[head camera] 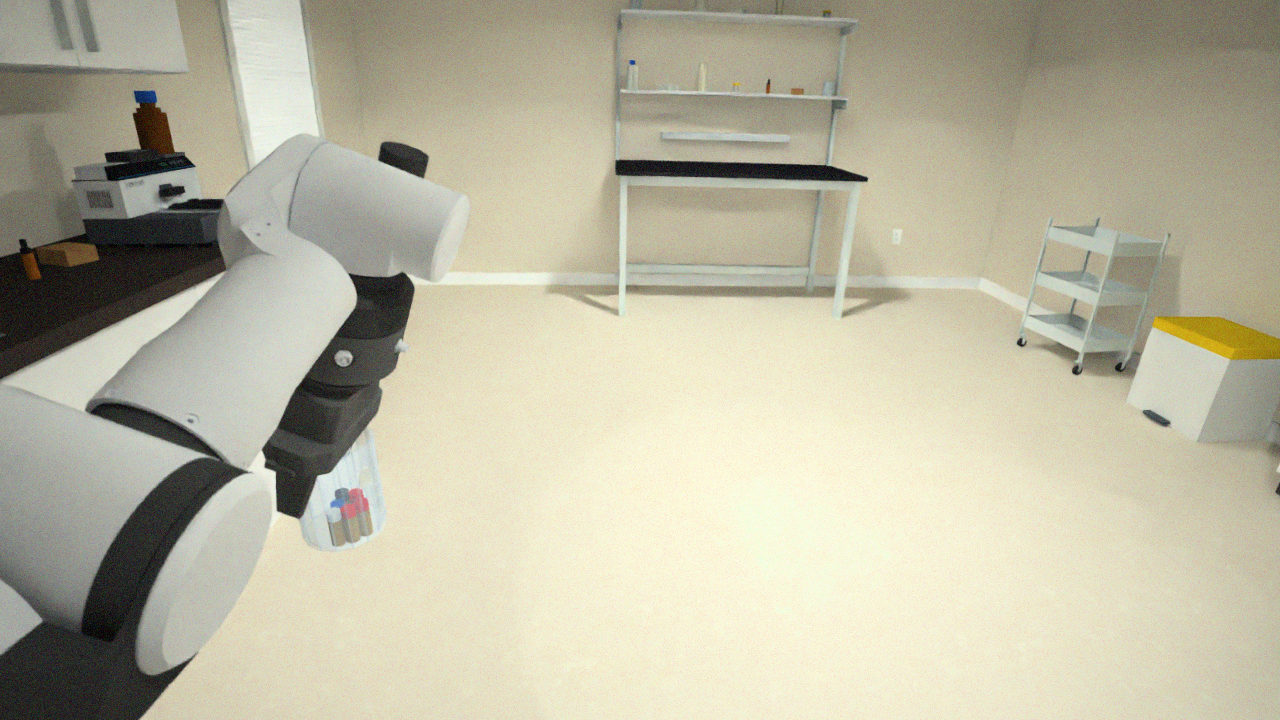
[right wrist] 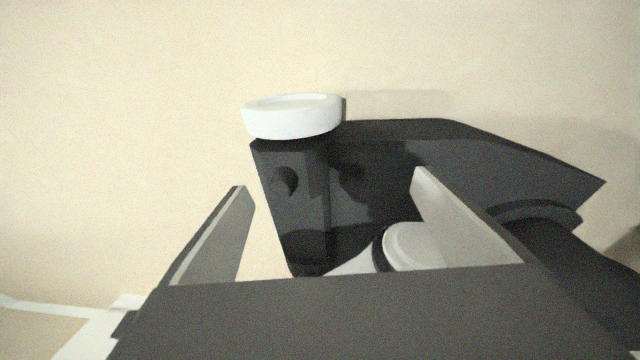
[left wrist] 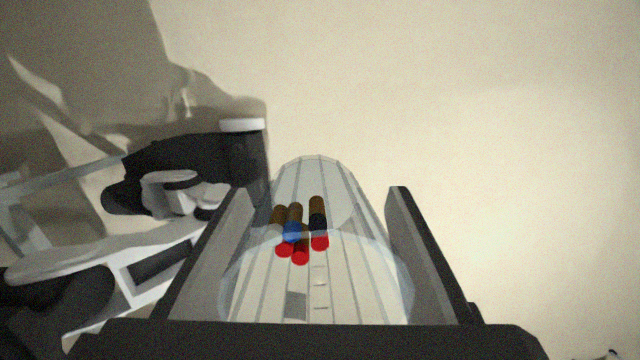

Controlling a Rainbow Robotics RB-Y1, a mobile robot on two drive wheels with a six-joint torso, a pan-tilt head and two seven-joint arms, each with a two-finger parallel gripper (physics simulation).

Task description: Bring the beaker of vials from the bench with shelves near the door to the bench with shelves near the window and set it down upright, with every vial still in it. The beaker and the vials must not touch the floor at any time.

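Note:
My left gripper (head camera: 308, 503) (left wrist: 317, 199) is shut on the clear beaker (head camera: 373, 474) (left wrist: 350, 270), which hangs about upright above the floor at lower left in the head view. Several vials (head camera: 350, 517) (left wrist: 300, 232) with red, blue, black and pale caps stand or lean inside it, low down. The far finger is hidden in the head view. My right gripper (right wrist: 328, 187) is open and empty, over the robot's own base. A bench with shelves (head camera: 733, 170), black-topped, stands at the back wall, right of the window (head camera: 273, 80). The other shelved bench does not show.
A dark counter (head camera: 107, 291) with a white instrument (head camera: 134, 195) and an amber bottle (head camera: 153, 129) runs along the left. A three-tier cart (head camera: 1087, 286) and a yellow-lidded bin (head camera: 1177, 385) stand at the right. Floor lies between my arm and the bench.

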